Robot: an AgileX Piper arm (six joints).
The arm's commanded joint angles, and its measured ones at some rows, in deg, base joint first. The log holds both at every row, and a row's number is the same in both.
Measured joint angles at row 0:
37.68 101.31 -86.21 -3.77 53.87 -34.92
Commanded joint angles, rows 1 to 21:
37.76 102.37 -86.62 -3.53 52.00 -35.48
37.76 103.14 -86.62 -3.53 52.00 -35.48
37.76 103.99 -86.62 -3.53 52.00 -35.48
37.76 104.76 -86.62 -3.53 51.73 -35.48
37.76 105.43 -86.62 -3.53 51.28 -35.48
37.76 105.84 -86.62 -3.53 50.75 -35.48
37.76 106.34 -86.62 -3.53 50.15 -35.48
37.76 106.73 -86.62 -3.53 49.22 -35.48
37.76 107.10 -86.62 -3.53 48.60 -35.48
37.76 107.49 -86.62 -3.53 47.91 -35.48
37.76 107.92 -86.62 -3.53 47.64 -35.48
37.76 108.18 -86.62 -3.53 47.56 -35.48
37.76 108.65 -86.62 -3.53 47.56 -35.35
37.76 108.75 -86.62 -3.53 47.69 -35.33
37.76 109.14 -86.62 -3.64 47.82 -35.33
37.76 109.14 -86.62 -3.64 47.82 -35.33
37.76 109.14 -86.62 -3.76 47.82 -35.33
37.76 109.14 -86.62 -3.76 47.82 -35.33
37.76 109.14 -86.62 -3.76 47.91 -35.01
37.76 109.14 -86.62 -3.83 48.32 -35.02
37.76 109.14 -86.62 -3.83 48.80 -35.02
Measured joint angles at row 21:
37.68 109.29 -86.36 -4.78 47.48 -35.95
